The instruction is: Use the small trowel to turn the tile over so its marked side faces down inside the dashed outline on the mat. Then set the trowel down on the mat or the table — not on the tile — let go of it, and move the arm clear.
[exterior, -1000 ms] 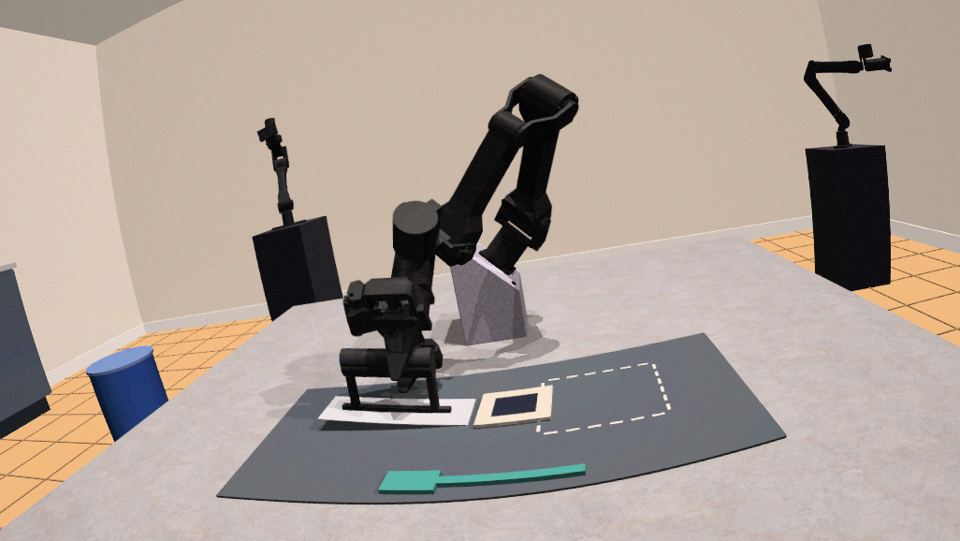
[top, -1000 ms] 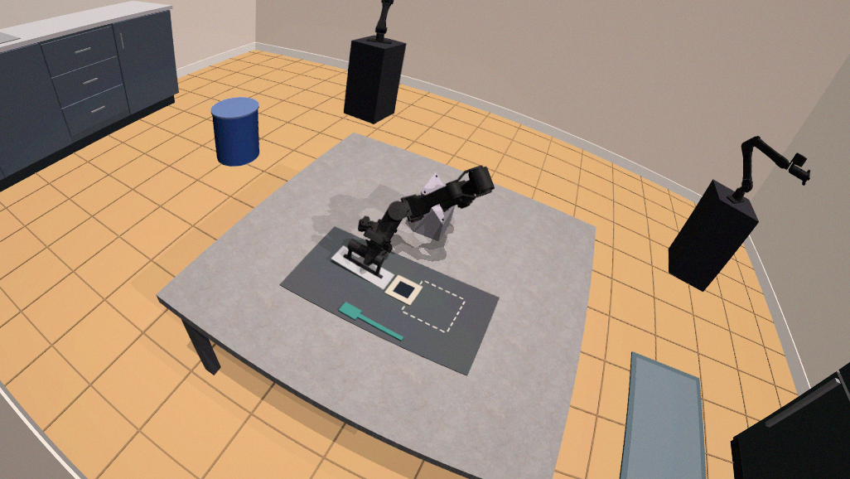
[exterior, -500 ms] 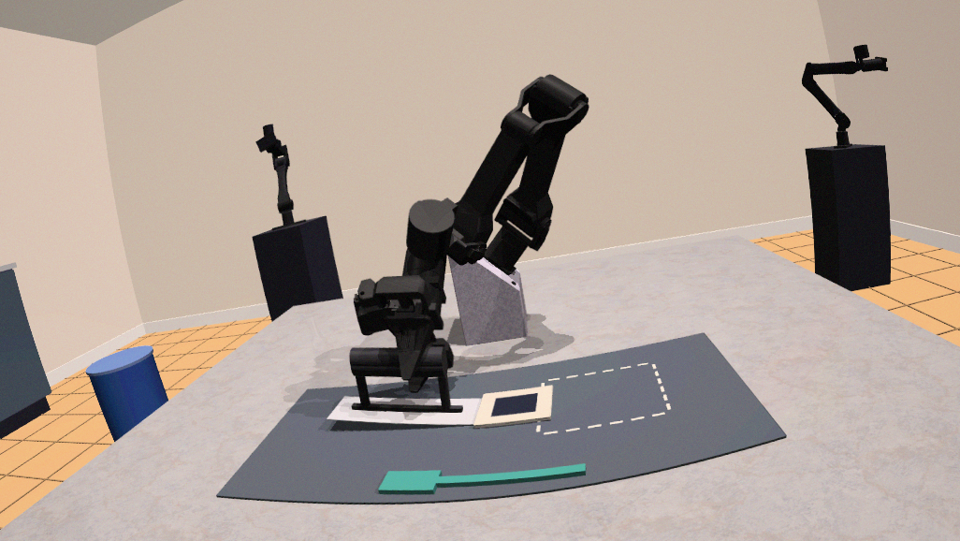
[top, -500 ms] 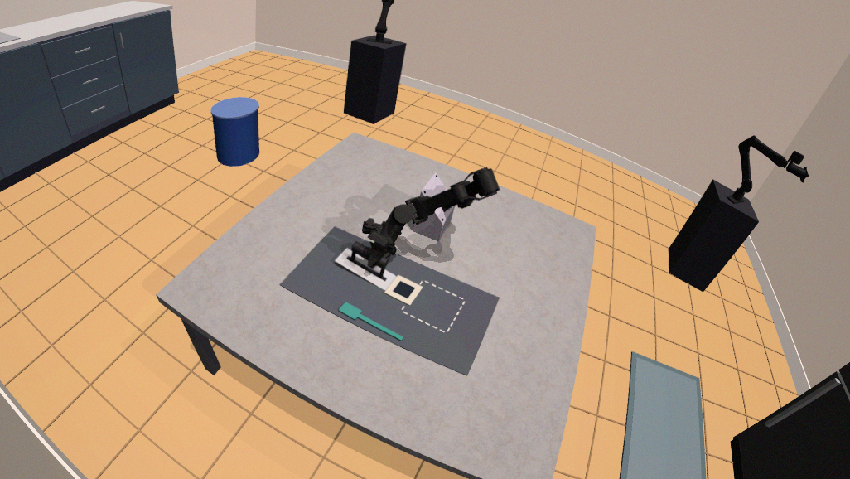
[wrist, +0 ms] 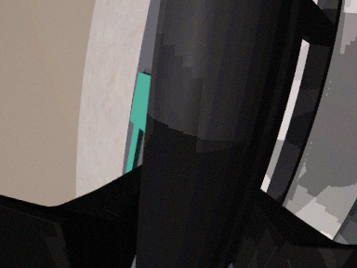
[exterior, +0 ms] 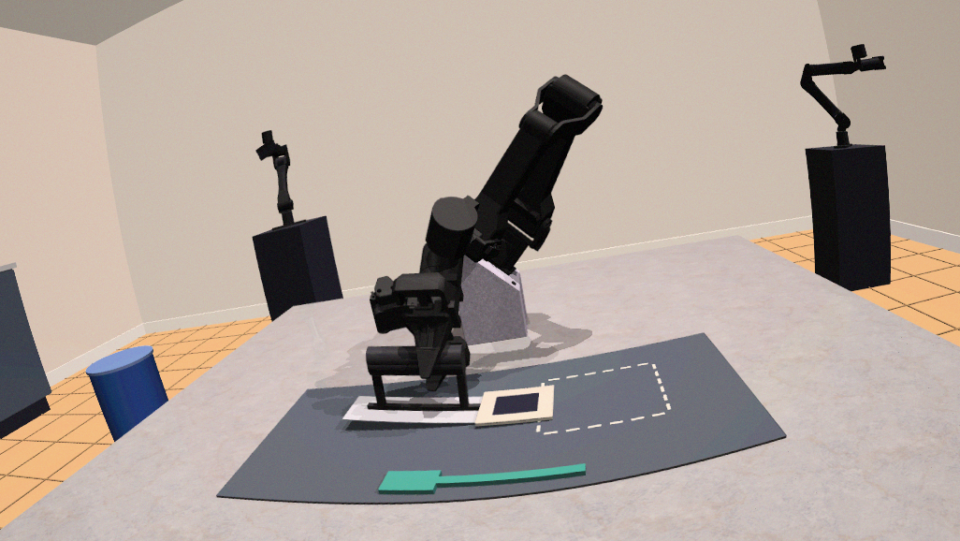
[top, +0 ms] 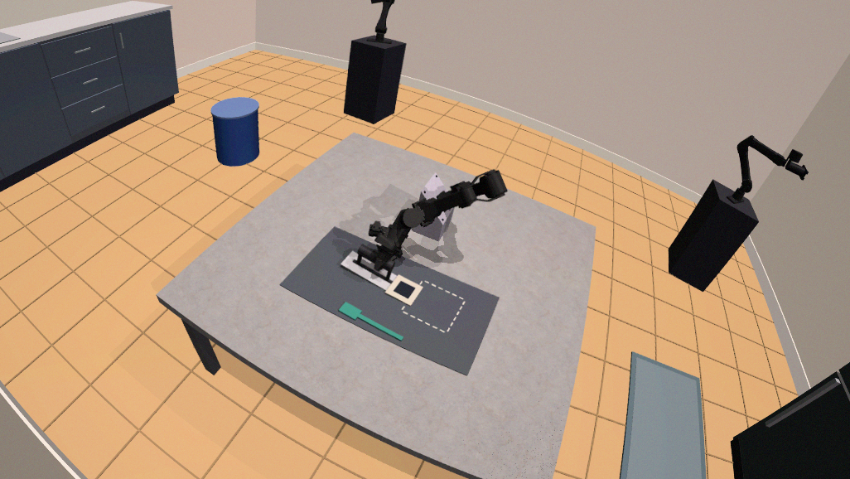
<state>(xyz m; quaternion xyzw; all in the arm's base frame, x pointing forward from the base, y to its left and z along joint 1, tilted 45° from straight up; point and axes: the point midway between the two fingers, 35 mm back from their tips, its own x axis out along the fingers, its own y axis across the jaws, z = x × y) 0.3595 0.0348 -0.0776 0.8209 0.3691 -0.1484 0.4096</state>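
The dark mat lies 80 mm below my gripper tip, 70 mm to the left of it and 10 mm ahead of it. Round my gripper tip: cream tile (100 mm to the left, 50 mm below, 30 mm behind); then green flat tool (150 mm ahead, 60 mm to the left, 50 mm below).
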